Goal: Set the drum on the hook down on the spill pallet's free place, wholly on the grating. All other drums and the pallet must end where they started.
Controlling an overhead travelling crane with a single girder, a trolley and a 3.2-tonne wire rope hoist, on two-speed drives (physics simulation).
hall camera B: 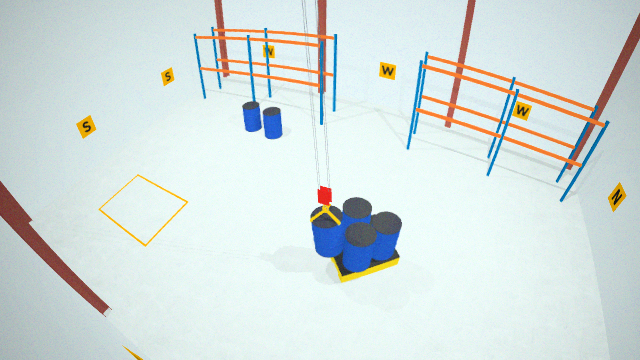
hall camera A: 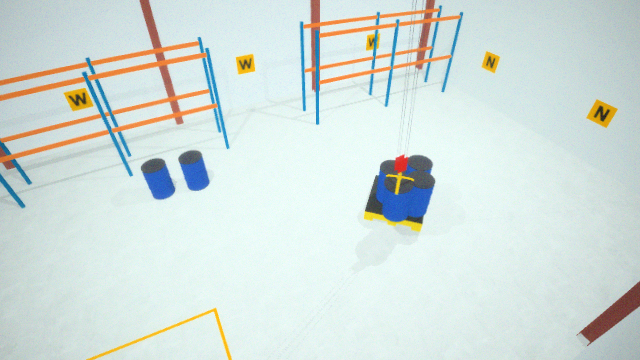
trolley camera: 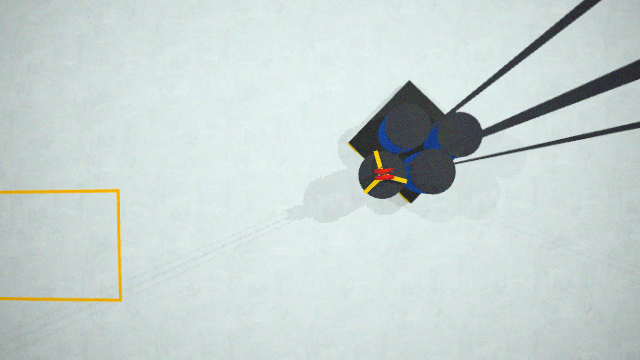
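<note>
My gripper, a yellow three-armed lifter (hall camera A: pixel 399 179) (hall camera B: pixel 325 215) (trolley camera: pixel 383 174) under the red hook block, is shut on a blue drum (hall camera A: pixel 396 207) (hall camera B: pixel 328 242) (trolley camera: pixel 387 191). The drum hangs upright, its shadow apart from it, overlapping the lower-left edge of the spill pallet (hall camera A: pixel 369 216) (hall camera B: pixel 370 270) (trolley camera: pixel 409 91) in the trolley view. Three other drums stand on the pallet: one (hall camera B: pixel 357 207) (trolley camera: pixel 408 125), one (hall camera B: pixel 386 222) (trolley camera: pixel 460 134) and one (hall camera B: pixel 360 235) (trolley camera: pixel 433 171), close to the hung drum. Dark grating shows at the pallet's top and left corners in the trolley view. The gap under the hung drum is hidden.
Two blue drums (hall camera A: pixel 159 180) (hall camera A: pixel 195 172) (hall camera B: pixel 252 117) (hall camera B: pixel 273 124) stand on the floor by a rack (hall camera A: pixel 140 68) (hall camera B: pixel 285 41). A second rack (hall camera A: pixel 350 30) (hall camera B: pixel 485 84) stands along the same wall. A yellow floor outline (hall camera A: pixel 150 335) (hall camera B: pixel 162 188) (trolley camera: pixel 119 245) lies away from the pallet.
</note>
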